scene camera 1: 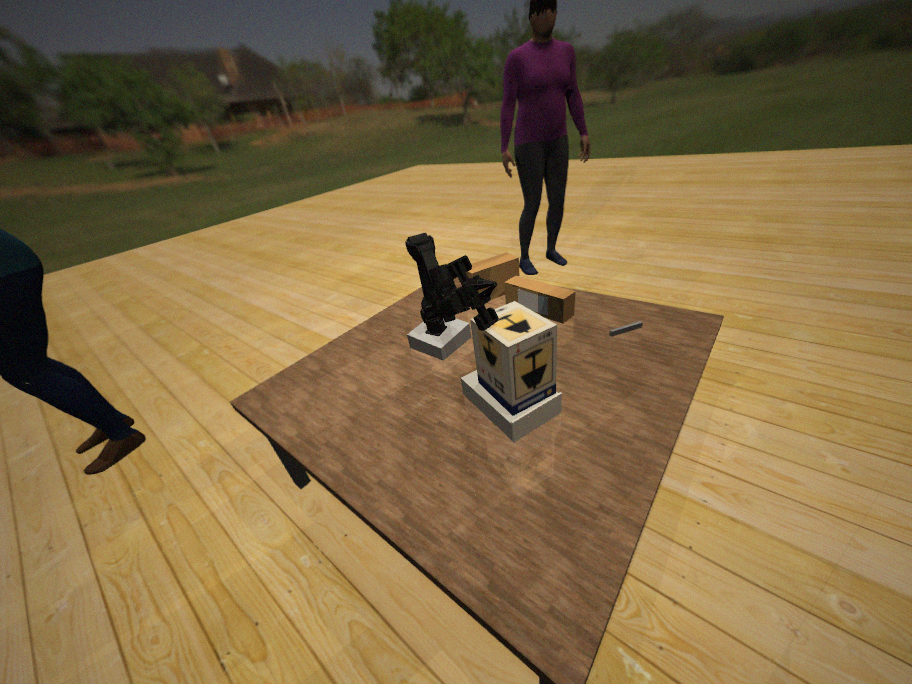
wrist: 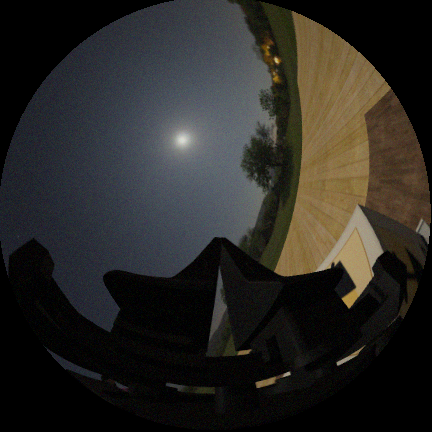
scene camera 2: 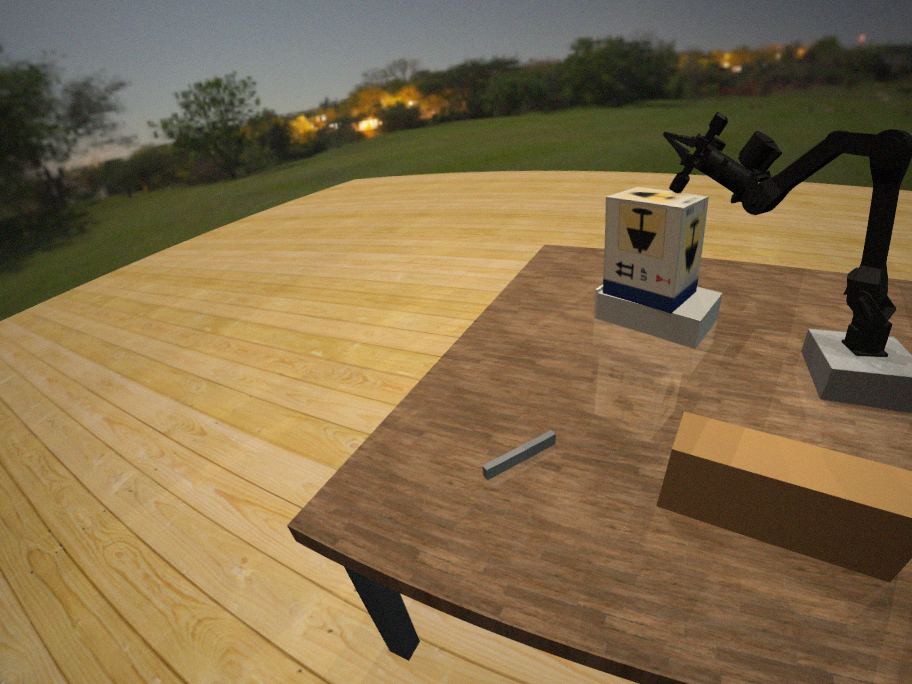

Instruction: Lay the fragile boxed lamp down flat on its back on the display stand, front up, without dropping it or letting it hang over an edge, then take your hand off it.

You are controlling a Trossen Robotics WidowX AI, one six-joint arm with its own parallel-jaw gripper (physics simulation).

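Seen in the pictures: gripper, fingertip midpoint: (scene camera 1: pixel 495 283) (wrist: pixel 218 242) (scene camera 2: pixel 663 133); arm's base at its link origin: (scene camera 1: pixel 436 330) (scene camera 2: pixel 863 348).
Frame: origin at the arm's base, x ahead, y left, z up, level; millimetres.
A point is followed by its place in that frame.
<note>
The boxed lamp (scene camera 1: pixel 514 362) @[z 177, x 456, y -306 mm] (scene camera 2: pixel 639 254) @[z 117, x 452, y -145 mm] (wrist: pixel 357 245) @[z 230, x 429, y -278 mm] is a white box with yellow lamp pictures and a blue bottom band. It stands upright on the pale grey display stand (scene camera 1: pixel 536 423) @[z -46, x 499, y -277 mm] (scene camera 2: pixel 663 329) @[z -42, x 388, y -109 mm], close to one side, with a bare strip of the stand showing on the arm's side. My gripper (scene camera 1: pixel 494 284) @[z 361, x 400, y -260 mm] (scene camera 2: pixel 665 134) @[z 361, x 400, y -260 mm] (wrist: pixel 218 242) @[z 361, x 400, y -260 mm] is shut and empty, tilted upward above the box's arm side. A knob on the gripper's lower side is at the box's top edge; whether it touches is unclear. The box's far faces are hidden in each scene view.
The arm's base is on a grey block (scene camera 1: pixel 440 342) @[z -6, x 57, y -62 mm] (scene camera 2: pixel 858 382) @[z -18, x 50, y 92 mm]. Long cardboard boxes (scene camera 1: pixel 541 294) @[z 37, x 315, y 317 mm] (scene camera 2: pixel 780 493) @[z 25, x 307, y 404 mm] and a grey bar (scene camera 1: pixel 626 329) @[z -53, x 644, y 293 mm] (scene camera 2: pixel 519 455) @[z -48, x 641, y 307 mm] lie on the brown table (scene camera 1: pixel 412 456) @[z -65, x 224, y -501 mm] (scene camera 2: pixel 559 544) @[z -66, x 563, y 443 mm]. Two people stand beyond the table's edges.
</note>
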